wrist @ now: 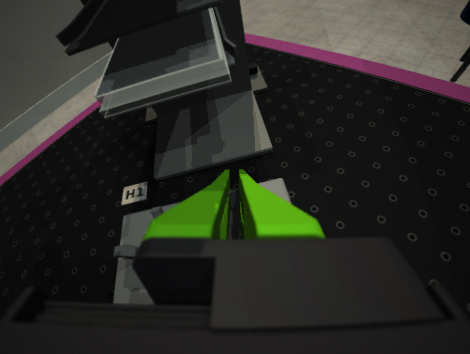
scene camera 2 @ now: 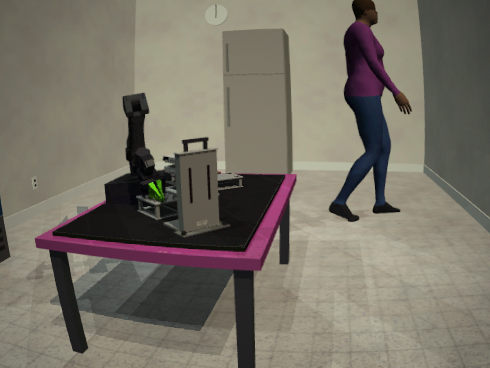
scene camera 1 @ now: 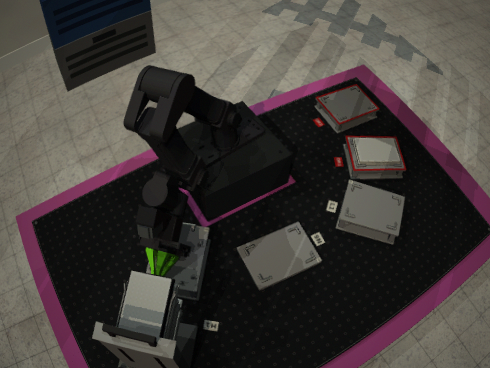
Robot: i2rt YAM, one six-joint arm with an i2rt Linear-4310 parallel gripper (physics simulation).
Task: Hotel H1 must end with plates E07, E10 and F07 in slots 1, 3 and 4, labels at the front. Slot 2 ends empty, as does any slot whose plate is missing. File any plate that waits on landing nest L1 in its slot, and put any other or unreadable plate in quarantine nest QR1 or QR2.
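Frame: origin at the arm's base, x ahead, y left, z up, level; centimetres.
Seen in the pictures: gripper, between the fingertips: [wrist: 234, 177] [scene camera 2: 163, 200]; arm's base, origin of its link: [scene camera 2: 137, 176] [scene camera 1: 225, 143].
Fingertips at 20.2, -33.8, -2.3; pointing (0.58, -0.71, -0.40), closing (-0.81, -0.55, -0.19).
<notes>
Offsets run from my fingertips to a thing's middle, as dx, dy, dz.
My gripper [scene camera 1: 158, 274] [scene camera 2: 160, 200] [wrist: 234, 177] is shut with nothing between its green fingers. Its tips are low over a grey stand [scene camera 1: 194, 274] [wrist: 131, 280] beside hotel H1 @[+12.1, -8.7, +7.7] [scene camera 2: 198, 187] [wrist: 210, 135]. A pale plate @[+9.3, -5.7, +15.4] [scene camera 1: 146, 300] shows at the top of the hotel in scene camera 1. A clear-edged plate @[+9.3, -5.7, +4.8] [wrist: 165, 82] sits in a lower slot in the wrist view; I cannot tell its slot number or read its label. Landing nest L1 @[+14.7, +53.3, -4.1] [scene camera 1: 371, 210] is bare. One red-rimmed quarantine nest @[+2.9, +67.7, -4.6] [scene camera 1: 382, 168] holds a pale plate @[+2.9, +67.7, -2.2] [scene camera 1: 377, 150]; the other @[-15.3, +75.2, -4.6] [scene camera 1: 347, 104] is bare.
A low grey nest @[+8.2, +28.1, -6.0] [scene camera 1: 279, 256] lies in the middle of the black mat. The arm's black base [scene camera 1: 245, 175] [scene camera 2: 120, 190] stands at the table edge. The H1 tag @[+12.9, +4.8, -6.9] [scene camera 1: 211, 326] [wrist: 134, 193] lies beside the hotel. A person [scene camera 2: 367, 90] is beyond the table.
</notes>
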